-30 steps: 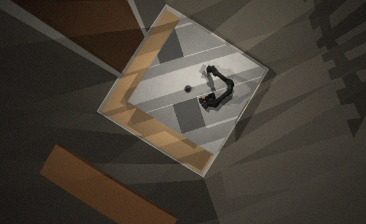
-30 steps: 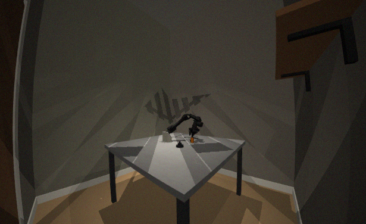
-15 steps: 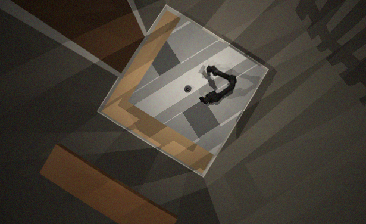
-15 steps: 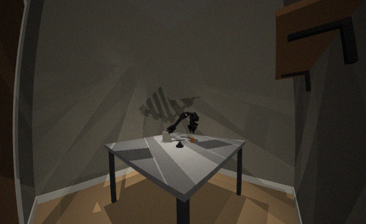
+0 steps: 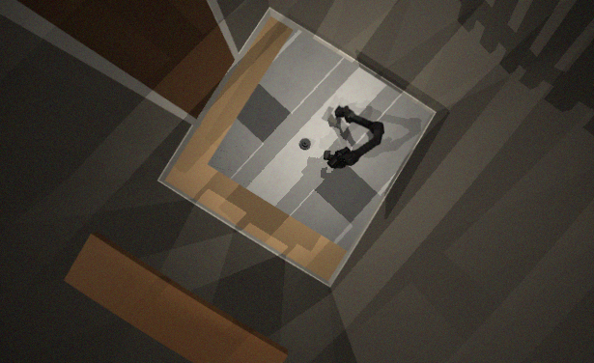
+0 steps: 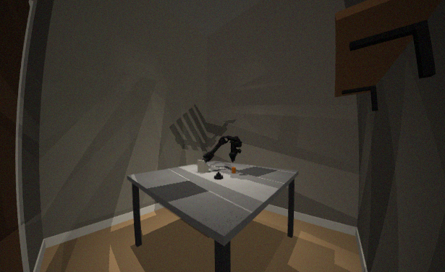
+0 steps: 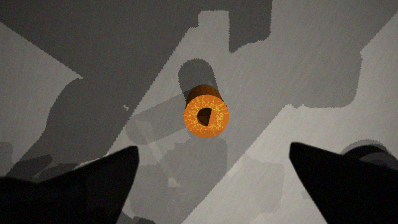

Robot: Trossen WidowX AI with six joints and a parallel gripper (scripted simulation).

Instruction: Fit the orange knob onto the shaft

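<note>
Right now my gripper tip is 9 cm above the orange knob. Also, from my gripper tip: dark round pedestal: 24 cm to the right, 9 cm below, 3 cm ahead.
</note>
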